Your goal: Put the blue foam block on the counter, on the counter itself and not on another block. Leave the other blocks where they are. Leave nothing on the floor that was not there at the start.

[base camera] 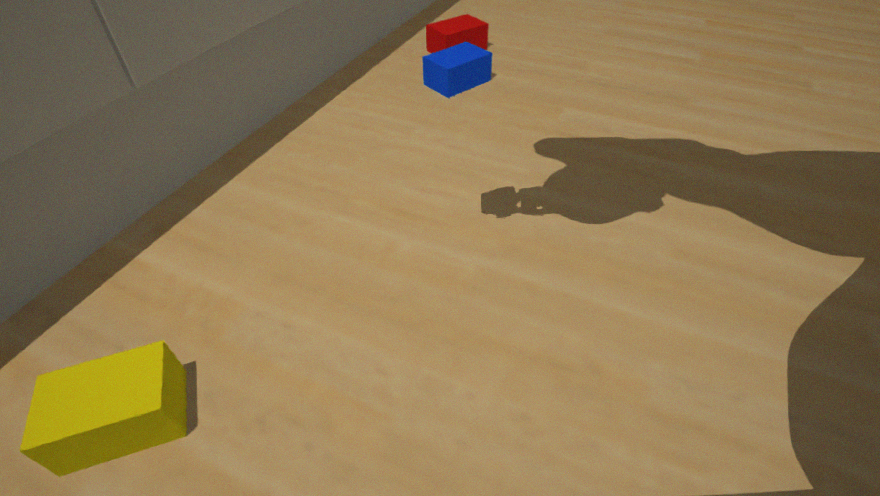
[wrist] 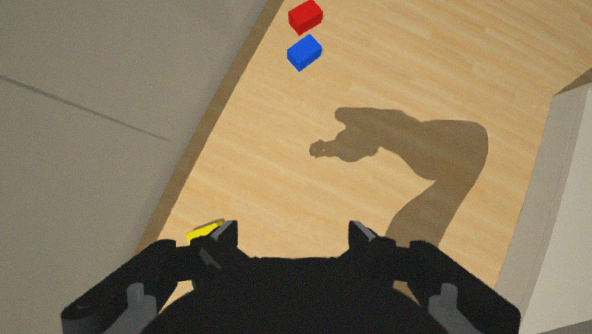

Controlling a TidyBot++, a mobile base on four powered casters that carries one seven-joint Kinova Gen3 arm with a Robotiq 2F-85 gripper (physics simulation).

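Frame: origin at the arm's base, x right, y back, z down, level; centimetres.
Seen in the pictures: gripper, fingertip midpoint: (wrist: 293, 233).
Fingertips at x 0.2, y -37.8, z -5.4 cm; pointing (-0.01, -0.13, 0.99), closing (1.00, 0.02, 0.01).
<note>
A point is followed by its place in that frame.
The blue foam block (base camera: 457, 69) @(x 3.4, y -79.1, z 35.7 cm) (wrist: 304, 52) @(x 3.5, y -81.7, z 35.1 cm) lies on the wood floor near the foot of the counter's grey front (base camera: 203, 80) @(x -27.6, y -65.0, z 29.8 cm) (wrist: 100, 160) @(x -30.5, y -45.7, z 9.0 cm). A red block (base camera: 457, 33) @(x 4.0, y -92.3, z 35.3 cm) (wrist: 305, 17) @(x 4.0, y -93.8, z 35.1 cm) lies right behind it; in the wrist view a narrow strip of floor shows between them. A yellow block (base camera: 98, 400) @(x -24.1, y -26.7, z 35.1 cm) (wrist: 202, 232) @(x -25.1, y -29.1, z 35.1 cm) lies on the floor by the same front, partly hidden by the left finger in the wrist view. My gripper (wrist: 293, 233) @(x 0.2, y -37.9, z -5.4 cm) is open and empty, high above the floor, with the blue block beyond its fingertips. The counter's top does not show.
The counter's front runs along the left side, with a dark strip of shadow on the floor beside it. The arm's shadow (base camera: 616, 178) @(x 21.7, y -56.9, z 39.6 cm) (wrist: 425, 145) @(x 41.3, y -53.9, z 39.6 cm) falls on the floor. A pale upright surface (wrist: 555, 200) @(x 74.3, y -36.5, z 31.1 cm) stands at the right in the wrist view.
</note>
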